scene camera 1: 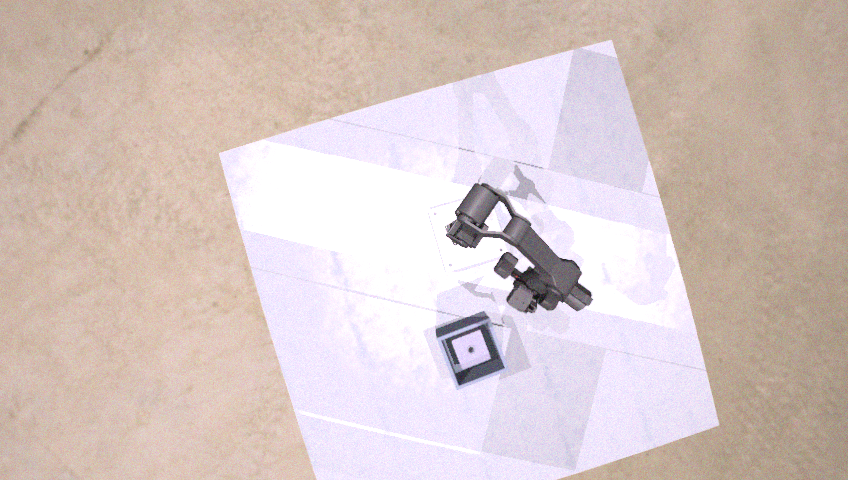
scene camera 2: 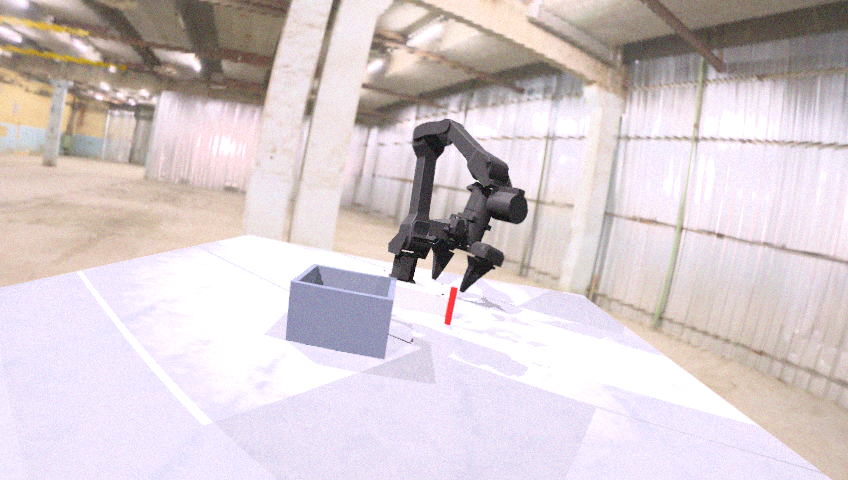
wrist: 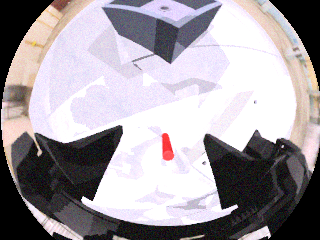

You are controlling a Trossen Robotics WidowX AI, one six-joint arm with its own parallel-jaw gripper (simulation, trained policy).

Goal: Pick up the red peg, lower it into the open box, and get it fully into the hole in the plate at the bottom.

Scene:
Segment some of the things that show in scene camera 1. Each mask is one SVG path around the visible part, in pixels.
The gripper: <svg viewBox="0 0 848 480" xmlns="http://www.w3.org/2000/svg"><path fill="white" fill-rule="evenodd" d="M503 253L494 267L494 272L504 280L509 276L516 279L513 283L514 287L506 299L509 306L516 311L524 313L534 313L537 309L537 303L548 311L554 310L559 302L558 299L547 290L538 289L532 282L532 272L535 267L528 266L526 271L521 273L516 268L519 259L510 252Z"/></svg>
A grey box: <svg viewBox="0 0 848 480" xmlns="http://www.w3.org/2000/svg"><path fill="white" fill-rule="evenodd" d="M484 311L435 329L436 338L457 390L509 370L496 337L494 326ZM478 327L482 332L491 359L462 369L450 336Z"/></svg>

